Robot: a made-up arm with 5 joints.
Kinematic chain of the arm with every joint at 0, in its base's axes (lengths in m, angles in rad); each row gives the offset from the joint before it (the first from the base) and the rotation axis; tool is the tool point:
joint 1: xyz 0 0 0.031 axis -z
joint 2: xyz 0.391 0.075 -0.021 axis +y
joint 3: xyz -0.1 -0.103 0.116 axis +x
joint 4: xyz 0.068 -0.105 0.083 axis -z
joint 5: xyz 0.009 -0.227 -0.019 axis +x
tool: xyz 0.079 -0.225 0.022
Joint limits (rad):
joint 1: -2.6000..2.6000
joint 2: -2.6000..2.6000
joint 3: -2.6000..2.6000
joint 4: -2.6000..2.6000
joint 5: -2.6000..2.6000
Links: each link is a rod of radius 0.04 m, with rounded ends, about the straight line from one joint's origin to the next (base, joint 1, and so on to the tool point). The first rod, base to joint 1, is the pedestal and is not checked.
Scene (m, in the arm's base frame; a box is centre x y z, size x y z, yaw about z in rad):
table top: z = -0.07
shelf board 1: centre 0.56 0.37 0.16 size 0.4 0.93 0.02 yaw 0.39
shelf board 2: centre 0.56 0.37 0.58 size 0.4 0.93 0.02 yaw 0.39
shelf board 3: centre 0.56 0.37 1 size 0.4 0.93 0.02 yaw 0.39
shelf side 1: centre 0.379 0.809 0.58 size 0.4 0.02 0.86 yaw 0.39
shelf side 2: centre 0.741 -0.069 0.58 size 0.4 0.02 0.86 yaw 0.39
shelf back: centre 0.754 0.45 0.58 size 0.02 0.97 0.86 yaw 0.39
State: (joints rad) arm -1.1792 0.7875 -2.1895 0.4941 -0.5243
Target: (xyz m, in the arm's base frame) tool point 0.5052 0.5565 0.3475
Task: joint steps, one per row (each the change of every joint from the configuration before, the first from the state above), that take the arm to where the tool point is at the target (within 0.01 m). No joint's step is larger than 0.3 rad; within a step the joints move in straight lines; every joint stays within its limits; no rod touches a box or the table.
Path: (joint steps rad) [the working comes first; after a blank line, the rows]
Joints at the target: -1.5837 0.7008 -0.5232 0.3466 0.5274
Straight joint move there: touches shelf board 2, shelf side 1.

1: -0.1686 -0.0293 0.2576 0.0918 0.1913
2: -0.1687 -0.0294 0.2577 0.0919 0.1914
3: -0.1686 -0.0293 0.2576 0.0918 0.1913
4: -0.1687 -0.0294 0.2577 0.0919 0.1913
5: -0.1686 -0.0293 0.2576 0.0918 0.1913
6: -0.1686 -0.0293 0.2577 0.0918 0.1914
7: -0.1687 -0.0294 0.2576 0.0919 0.1913
8: 0.2587 0.0396 -0.0457 -0.2635 -0.0959
9: 0.2587 0.0395 -0.0457 -0.2635 -0.0959
10: 0.2586 0.0396 -0.0458 -0.2634 -0.0958

